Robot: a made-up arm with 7 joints.
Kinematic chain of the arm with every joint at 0, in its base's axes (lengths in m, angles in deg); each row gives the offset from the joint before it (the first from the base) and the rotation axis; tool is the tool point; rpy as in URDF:
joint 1: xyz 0 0 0.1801 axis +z
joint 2: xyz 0 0 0 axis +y
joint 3: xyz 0 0 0.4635 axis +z
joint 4: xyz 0.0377 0 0 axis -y
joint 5: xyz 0.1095 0 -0.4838 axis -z
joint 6: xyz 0 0 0 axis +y
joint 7: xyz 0.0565 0 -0.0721 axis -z
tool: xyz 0 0 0 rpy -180 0 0
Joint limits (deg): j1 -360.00..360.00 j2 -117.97..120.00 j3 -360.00..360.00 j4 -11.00..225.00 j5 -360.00..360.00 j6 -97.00..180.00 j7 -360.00..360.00
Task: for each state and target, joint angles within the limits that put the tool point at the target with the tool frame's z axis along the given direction. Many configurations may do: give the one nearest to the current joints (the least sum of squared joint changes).
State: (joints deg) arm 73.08 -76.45 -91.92 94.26 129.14 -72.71 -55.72
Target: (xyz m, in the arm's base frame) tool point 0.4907 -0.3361 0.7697 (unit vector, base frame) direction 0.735 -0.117 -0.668
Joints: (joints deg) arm 101.63 -38.16 -76.64 118.21 126.86 -72.59 -55.72
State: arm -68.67 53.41 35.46 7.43 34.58 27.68 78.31
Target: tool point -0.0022 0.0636 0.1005 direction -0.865 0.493 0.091
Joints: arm -91.05 34.05 70.67 -10.90 8.17 68.15 78.31
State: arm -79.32 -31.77 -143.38 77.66 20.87 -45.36 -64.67
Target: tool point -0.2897 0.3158 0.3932 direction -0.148 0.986 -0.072
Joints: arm -76.67 7.69 -142.97 34.52 53.47 -54.47 -64.67
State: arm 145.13 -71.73 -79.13 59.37 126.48 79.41 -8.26
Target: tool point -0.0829 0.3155 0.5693 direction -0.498 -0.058 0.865
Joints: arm 166.23 -52.71 -40.35 38.01 127.59 74.42 -8.26
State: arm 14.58 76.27 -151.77 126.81 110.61 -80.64 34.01
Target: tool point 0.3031 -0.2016 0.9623 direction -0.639 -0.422 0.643
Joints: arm 20.55 42.12 -131.33 113.68 118.08 -45.27 34.01
